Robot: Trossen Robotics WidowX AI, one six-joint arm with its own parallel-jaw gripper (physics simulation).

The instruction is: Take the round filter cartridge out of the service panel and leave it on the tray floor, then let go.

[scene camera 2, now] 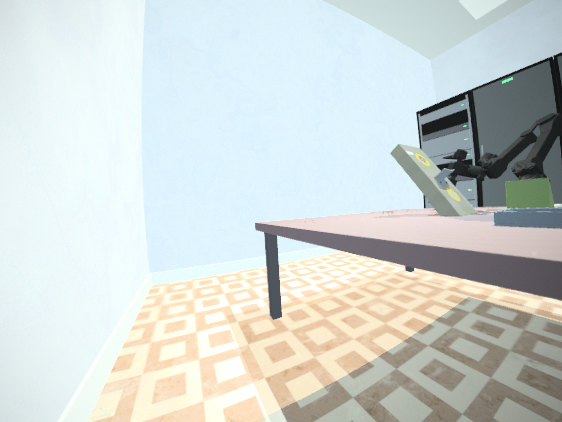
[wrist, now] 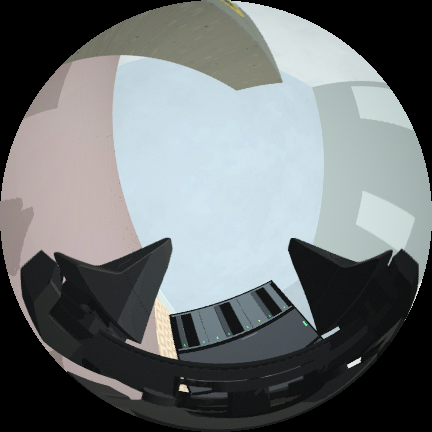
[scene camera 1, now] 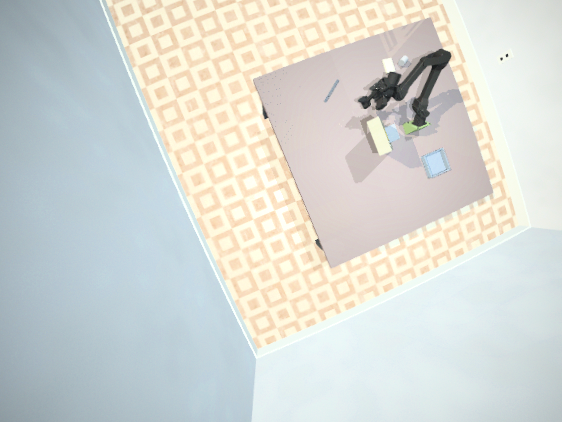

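Observation:
The grey-green service panel (scene camera 1: 379, 136) (scene camera 2: 420, 173) (wrist: 200, 37) leans on the table, with two yellow rings on its face in scene camera 2: an upper ring (scene camera 2: 422, 159) and a lower ring (scene camera 2: 453, 194). A blue-grey piece (scene camera 2: 443, 176) sticks out between them. I cannot tell the round filter cartridge apart at this size. My gripper (scene camera 1: 372, 103) (scene camera 2: 451, 165) (wrist: 232, 244) is open and empty, above the table beside the panel's upper end. In the wrist view the panel's edge crosses the top, beyond the fingertips. The light-blue tray (scene camera 1: 436, 163) (scene camera 2: 527, 218) stands apart from the panel.
The arm stands on a green base (scene camera 1: 410, 128) (scene camera 2: 529, 194) between panel and tray. A light-blue square (scene camera 1: 392, 133) shows beside the panel. A cream block (scene camera 1: 388, 65), a small pale object (scene camera 1: 404, 61) and a blue-grey bar (scene camera 1: 331, 90) lie on the table (scene camera 1: 370, 215).

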